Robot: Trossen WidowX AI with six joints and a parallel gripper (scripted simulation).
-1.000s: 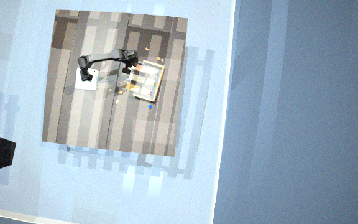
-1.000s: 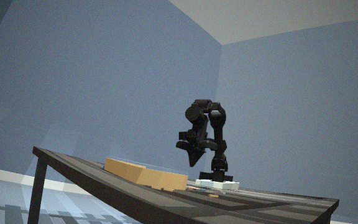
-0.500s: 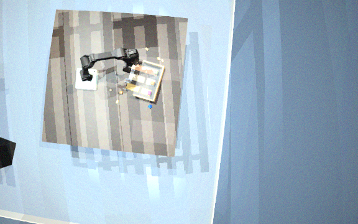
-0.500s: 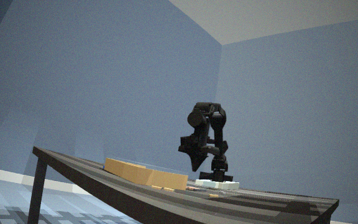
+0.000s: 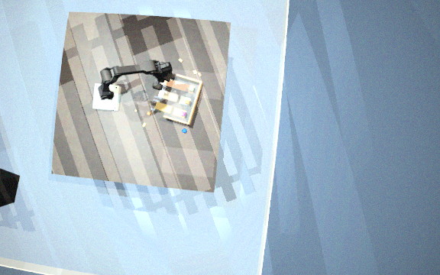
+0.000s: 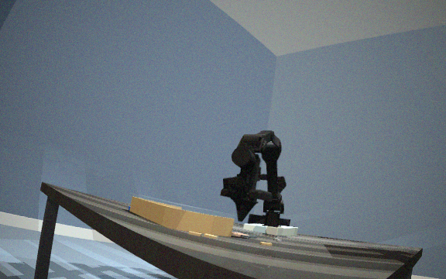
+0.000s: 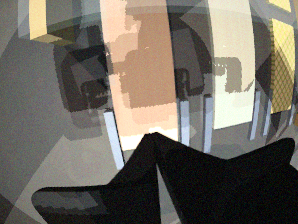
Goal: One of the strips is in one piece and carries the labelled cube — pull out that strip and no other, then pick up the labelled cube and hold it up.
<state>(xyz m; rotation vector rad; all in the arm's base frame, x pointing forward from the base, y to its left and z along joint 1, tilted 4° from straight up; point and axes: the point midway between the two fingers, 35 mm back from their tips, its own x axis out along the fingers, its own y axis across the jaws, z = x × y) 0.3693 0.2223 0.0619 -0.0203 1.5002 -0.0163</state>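
The strip is 9 cm ahead of my gripper tip and 4 cm below it. From my gripper tip the other things lie so: labelled cube: 20 cm ahead, 2 cm below; then blue dot: 24 cm ahead, 31 cm to the right, 4 cm below.
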